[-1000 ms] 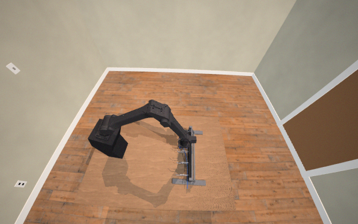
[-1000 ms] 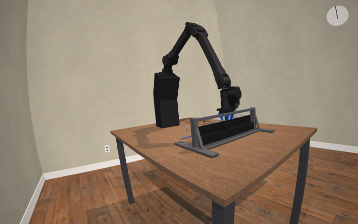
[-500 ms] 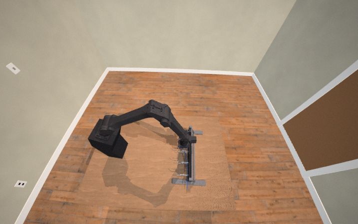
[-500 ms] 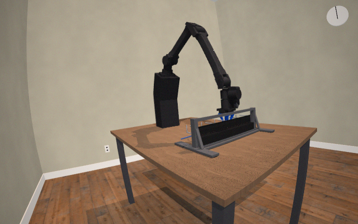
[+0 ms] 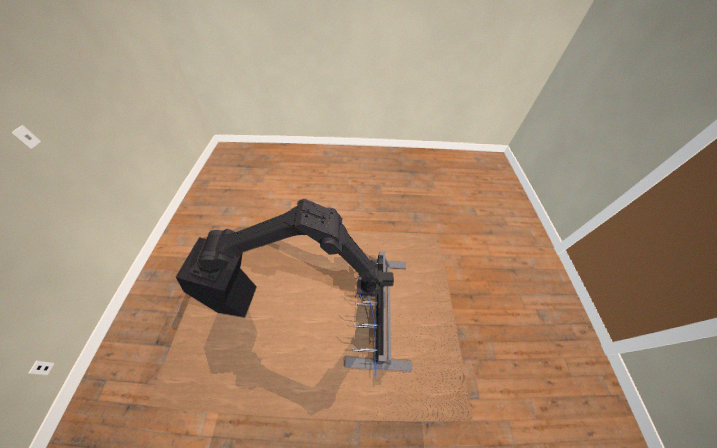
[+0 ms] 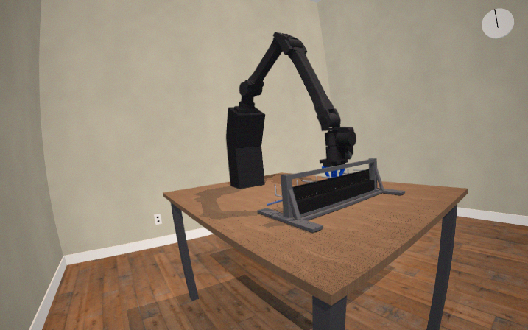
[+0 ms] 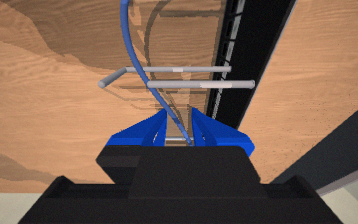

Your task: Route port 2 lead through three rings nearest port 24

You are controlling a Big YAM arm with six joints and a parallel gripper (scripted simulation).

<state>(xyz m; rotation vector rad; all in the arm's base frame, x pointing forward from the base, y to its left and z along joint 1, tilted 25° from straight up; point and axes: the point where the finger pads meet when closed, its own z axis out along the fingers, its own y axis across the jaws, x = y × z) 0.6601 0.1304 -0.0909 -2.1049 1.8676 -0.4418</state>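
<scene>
My gripper is now 70 mm short of the grey rack and 40 mm to the left of it.
</scene>
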